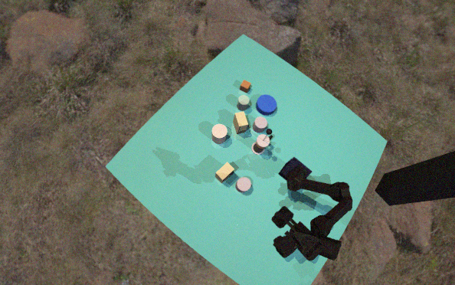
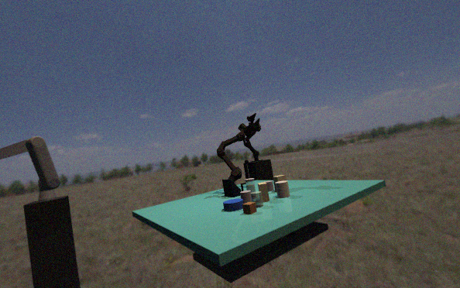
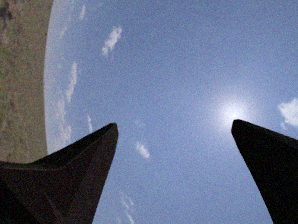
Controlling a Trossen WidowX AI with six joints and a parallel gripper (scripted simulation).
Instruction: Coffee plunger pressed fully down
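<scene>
Right now the coffee press is 220 mm ahead of my gripper tip, 350 mm to the right of it and 490 mm below it. Round my gripper tip: blue disc (370 mm ahead, 570 mm to the right, 600 mm below); pale green cylinder (470 mm ahead, 460 mm to the right, 580 mm below).
</scene>
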